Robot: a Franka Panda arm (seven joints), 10 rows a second.
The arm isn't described. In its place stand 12 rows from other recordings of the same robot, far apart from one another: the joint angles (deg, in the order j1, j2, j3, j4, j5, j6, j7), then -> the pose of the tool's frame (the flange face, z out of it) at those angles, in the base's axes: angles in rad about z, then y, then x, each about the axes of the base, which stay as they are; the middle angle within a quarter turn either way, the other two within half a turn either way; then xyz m.
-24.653, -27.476, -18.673, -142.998, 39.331, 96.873, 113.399 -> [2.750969, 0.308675, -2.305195, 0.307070, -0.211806, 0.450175]
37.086, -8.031, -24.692, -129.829, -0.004, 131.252, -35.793 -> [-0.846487, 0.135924, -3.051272, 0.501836, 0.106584, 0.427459]
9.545, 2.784, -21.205, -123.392, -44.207, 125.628, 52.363 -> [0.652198, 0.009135, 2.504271, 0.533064, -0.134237, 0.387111]
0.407, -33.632, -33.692, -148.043, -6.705, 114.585, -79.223 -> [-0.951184, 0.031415, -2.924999, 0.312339, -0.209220, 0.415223]
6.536, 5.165, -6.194, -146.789, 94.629, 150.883, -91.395 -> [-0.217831, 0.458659, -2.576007, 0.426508, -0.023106, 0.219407]
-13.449, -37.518, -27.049, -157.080, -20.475, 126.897, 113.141 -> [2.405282, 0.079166, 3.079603, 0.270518, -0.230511, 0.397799]
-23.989, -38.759, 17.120, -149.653, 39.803, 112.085, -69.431 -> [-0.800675, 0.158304, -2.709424, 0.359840, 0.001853, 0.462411]
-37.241, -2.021, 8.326, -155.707, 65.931, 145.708, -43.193 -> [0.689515, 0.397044, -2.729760, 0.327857, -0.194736, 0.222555]
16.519, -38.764, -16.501, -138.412, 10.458, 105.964, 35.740 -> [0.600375, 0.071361, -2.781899, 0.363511, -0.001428, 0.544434]
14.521, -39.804, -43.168, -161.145, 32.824, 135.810, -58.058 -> [-0.383513, 0.445213, -2.377874, 0.326355, -0.137041, 0.366512]
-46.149, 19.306, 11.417, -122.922, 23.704, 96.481, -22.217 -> [0.552291, -0.274996, -2.274803, 0.413711, -0.237176, 0.223945]
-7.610, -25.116, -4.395, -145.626, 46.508, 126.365, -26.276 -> [0.098016, 0.353647, -2.513998, 0.412980, -0.063150, 0.442200]
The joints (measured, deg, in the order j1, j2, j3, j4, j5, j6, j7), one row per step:
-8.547, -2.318, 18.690, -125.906, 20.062, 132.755, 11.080
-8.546, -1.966, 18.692, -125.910, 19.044, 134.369, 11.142
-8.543, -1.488, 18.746, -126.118, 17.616, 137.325, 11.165
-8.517, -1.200, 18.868, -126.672, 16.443, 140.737, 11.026
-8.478, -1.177, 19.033, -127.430, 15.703, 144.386, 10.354
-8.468, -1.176, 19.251, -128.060, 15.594, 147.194, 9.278
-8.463, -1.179, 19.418, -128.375, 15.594, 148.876, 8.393
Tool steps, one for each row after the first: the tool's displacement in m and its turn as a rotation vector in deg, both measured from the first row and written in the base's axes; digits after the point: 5 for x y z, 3 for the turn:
0.00309, -0.00116, -0.00047, -0.800, -1.329, 0.081
0.00746, -0.00256, -0.00128, -1.945, -3.708, 0.177
0.01043, -0.00323, -0.00214, -2.961, -6.395, 0.322
0.01212, -0.00335, -0.00157, -3.796, -9.446, 0.760
0.01285, -0.00280, -0.00121, -4.235, -11.827, 1.420
0.01337, -0.00210, -0.00038, -4.513, -13.364, 2.029

